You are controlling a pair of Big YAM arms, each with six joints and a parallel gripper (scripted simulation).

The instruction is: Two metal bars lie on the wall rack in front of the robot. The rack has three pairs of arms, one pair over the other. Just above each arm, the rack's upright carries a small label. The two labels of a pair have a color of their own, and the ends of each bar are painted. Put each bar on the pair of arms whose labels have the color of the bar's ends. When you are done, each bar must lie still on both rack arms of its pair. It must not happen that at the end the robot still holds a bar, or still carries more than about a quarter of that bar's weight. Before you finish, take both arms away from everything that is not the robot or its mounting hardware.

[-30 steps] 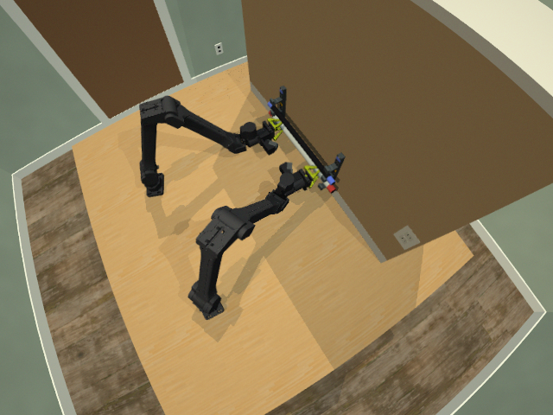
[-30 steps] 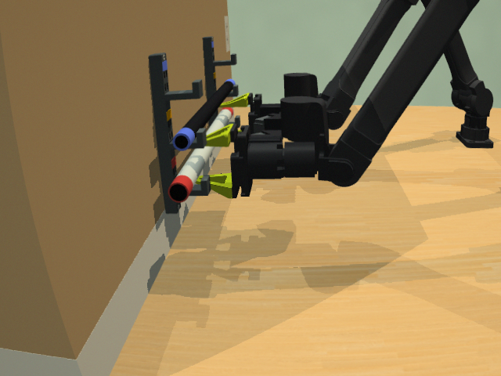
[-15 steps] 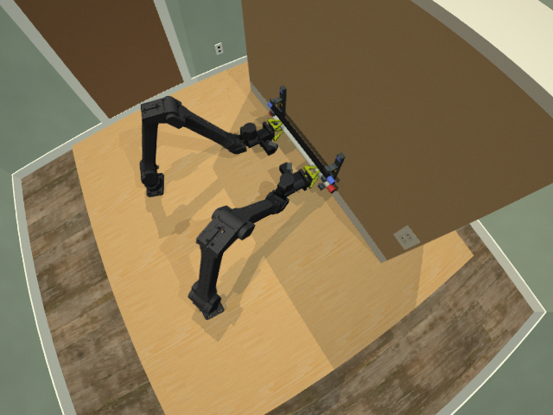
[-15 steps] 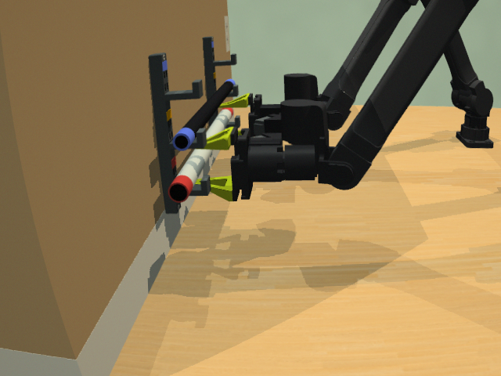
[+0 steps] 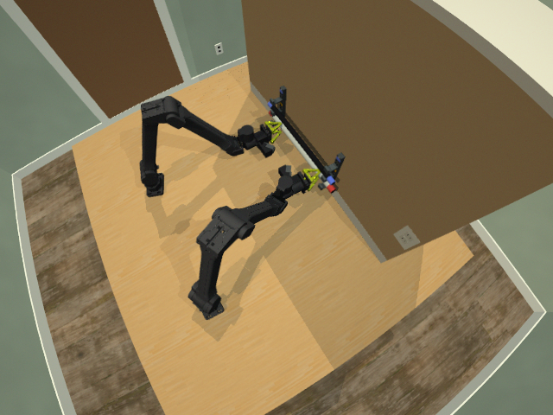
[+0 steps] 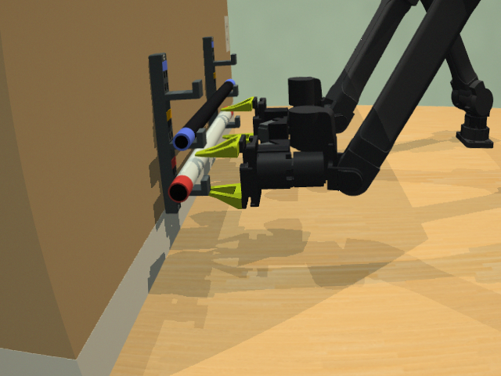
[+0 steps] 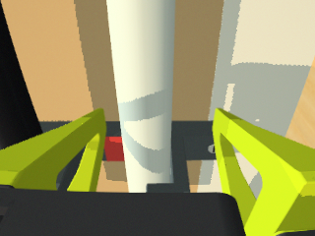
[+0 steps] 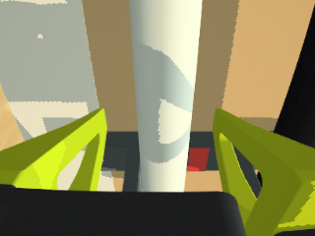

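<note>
Now: the black bar 1 cm ahead of my left hand, 15 cm to the right of it and 8 cm above it. From my left hand the other things lie so: grey baseboard: 5 cm ahead, 18 cm to the right, 7 cm below; brown wall: 20 cm ahead, 18 cm to the right, 34 cm above.
</note>
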